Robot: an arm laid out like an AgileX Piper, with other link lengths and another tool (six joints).
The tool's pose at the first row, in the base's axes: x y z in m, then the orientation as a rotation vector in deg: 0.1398, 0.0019, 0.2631, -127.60, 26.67, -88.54
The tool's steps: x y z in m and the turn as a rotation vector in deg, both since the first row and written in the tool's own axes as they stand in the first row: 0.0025, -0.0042, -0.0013, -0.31, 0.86, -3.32; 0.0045, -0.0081, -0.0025, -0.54, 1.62, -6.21; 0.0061, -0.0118, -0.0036, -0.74, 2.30, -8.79; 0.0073, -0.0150, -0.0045, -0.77, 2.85, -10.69; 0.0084, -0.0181, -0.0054, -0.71, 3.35, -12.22; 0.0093, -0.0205, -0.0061, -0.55, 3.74, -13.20
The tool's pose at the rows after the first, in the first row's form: 0.1396, 0.0042, 0.2676, -129.09, 23.68, -91.25; 0.1394, 0.0065, 0.2715, -130.30, 20.99, -93.61; 0.1391, 0.0088, 0.2750, -131.32, 18.52, -95.70; 0.1388, 0.0109, 0.2778, -131.92, 16.59, -97.29; 0.1385, 0.0129, 0.2805, -132.27, 14.95, -98.61; 0.1382, 0.0145, 0.2827, -132.34, 13.81, -99.53
